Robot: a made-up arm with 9 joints. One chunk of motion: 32 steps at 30 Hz.
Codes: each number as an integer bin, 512 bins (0 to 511) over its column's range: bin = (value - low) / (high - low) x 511, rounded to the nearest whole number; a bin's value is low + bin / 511 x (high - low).
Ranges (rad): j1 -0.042..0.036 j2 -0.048..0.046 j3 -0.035..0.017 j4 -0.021..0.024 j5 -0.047..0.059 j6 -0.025..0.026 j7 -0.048..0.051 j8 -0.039..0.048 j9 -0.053..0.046
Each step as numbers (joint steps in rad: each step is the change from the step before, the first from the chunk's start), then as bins.
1 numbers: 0.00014 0.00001 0.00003 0.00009 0.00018 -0.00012 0.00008 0.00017 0.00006
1 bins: 276 261 344 239 227 249 248 230 274
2 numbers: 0.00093 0.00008 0.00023 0.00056 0.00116 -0.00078 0.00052 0.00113 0.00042
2 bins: 281 261 346 245 232 243 250 236 276
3 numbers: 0.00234 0.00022 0.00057 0.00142 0.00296 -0.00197 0.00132 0.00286 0.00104
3 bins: 290 262 350 255 241 231 255 246 279
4 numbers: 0.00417 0.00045 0.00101 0.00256 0.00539 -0.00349 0.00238 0.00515 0.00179
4 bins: 302 263 354 268 253 216 260 259 283
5 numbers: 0.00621 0.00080 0.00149 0.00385 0.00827 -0.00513 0.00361 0.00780 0.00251
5 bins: 316 265 359 282 266 199 266 275 287
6 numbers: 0.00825 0.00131 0.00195 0.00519 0.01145 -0.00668 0.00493 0.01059 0.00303
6 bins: 329 268 363 297 282 184 273 291 289
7 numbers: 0.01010 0.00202 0.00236 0.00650 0.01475 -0.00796 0.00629 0.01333 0.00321
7 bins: 341 272 367 312 298 171 280 307 290
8 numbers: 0.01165 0.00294 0.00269 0.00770 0.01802 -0.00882 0.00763 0.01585 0.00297
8 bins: 351 277 370 326 313 162 287 322 289
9 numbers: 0.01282 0.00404 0.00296 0.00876 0.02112 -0.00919 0.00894 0.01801 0.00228
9 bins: 359 283 373 338 328 158 294 335 285
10 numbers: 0.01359 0.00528 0.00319 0.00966 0.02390 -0.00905 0.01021 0.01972 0.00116
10 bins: 364 290 375 348 342 160 300 345 280
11 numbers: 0.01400 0.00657 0.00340 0.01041 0.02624 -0.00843 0.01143 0.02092 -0.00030
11 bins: 367 297 377 357 353 166 307 352 272
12 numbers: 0.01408 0.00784 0.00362 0.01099 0.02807 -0.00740 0.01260 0.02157 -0.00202
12 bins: 367 304 380 363 362 176 313 356 263
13 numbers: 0.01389 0.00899 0.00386 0.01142 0.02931 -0.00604 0.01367 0.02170 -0.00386
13 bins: 366 310 382 368 368 190 318 357 254
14 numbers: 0.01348 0.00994 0.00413 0.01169 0.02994 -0.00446 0.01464 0.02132 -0.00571
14 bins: 363 315 385 371 371 206 323 354 244
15 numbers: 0.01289 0.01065 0.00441 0.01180 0.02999 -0.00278 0.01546 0.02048 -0.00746
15 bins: 360 319 387 372 371 223 328 349 235
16 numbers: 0.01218 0.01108 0.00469 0.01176 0.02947 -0.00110 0.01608 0.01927 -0.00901
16 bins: 355 321 390 372 369 239 331 342 227
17 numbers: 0.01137 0.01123 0.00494 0.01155 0.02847 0.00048 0.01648 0.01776 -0.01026
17 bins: 350 322 392 370 364 255 333 333 221
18 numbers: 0.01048 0.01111 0.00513 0.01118 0.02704 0.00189 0.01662 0.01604 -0.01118
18 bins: 344 321 394 365 357 269 334 323 216
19 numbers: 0.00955 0.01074 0.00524 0.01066 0.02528 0.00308 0.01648 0.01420 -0.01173
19 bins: 338 319 395 360 348 281 333 312 213
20 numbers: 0.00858 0.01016 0.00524 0.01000 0.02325 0.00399 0.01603 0.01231 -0.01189
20 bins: 331 316 395 352 339 290 330 301 212
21 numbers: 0.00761 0.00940 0.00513 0.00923 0.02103 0.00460 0.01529 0.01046 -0.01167
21 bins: 325 312 394 343 328 297 327 291 213
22 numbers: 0.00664 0.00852 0.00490 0.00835 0.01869 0.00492 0.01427 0.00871 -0.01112
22 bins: 319 307 392 333 317 300 321 280 216
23 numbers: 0.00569 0.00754 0.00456 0.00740 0.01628 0.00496 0.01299 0.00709 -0.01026
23 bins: 312 302 389 322 305 300 315 271 221
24 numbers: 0.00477 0.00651 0.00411 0.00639 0.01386 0.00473 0.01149 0.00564 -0.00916
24 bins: 306 296 384 311 293 298 307 262 226
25 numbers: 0.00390 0.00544 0.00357 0.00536 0.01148 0.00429 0.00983 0.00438 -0.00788
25 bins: 301 291 379 299 282 293 298 255 233
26 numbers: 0.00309 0.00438 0.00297 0.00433 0.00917 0.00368 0.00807 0.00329 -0.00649
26 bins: 295 285 373 288 271 287 289 248 240
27 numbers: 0.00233 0.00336 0.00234 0.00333 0.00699 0.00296 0.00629 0.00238 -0.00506
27 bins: 290 279 367 276 260 280 280 243 247
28 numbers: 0.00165 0.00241 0.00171 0.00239 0.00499 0.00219 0.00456 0.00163 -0.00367
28 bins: 286 274 361 266 251 272 271 239 255
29 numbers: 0.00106 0.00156 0.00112 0.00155 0.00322 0.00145 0.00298 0.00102 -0.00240
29 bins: 282 269 355 256 242 265 263 235 261
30 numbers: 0.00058 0.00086 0.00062 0.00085 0.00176 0.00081 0.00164 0.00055 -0.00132
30 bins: 279 266 350 248 235 259 256 232 267
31 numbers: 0.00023 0.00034 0.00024 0.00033 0.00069 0.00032 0.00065 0.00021 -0.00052
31 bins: 277 263 346 242 230 254 251 230 271
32 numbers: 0.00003 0.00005 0.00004 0.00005 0.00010 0.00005 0.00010 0.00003 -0.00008
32 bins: 275 261 344 239 227 251 248 229 273
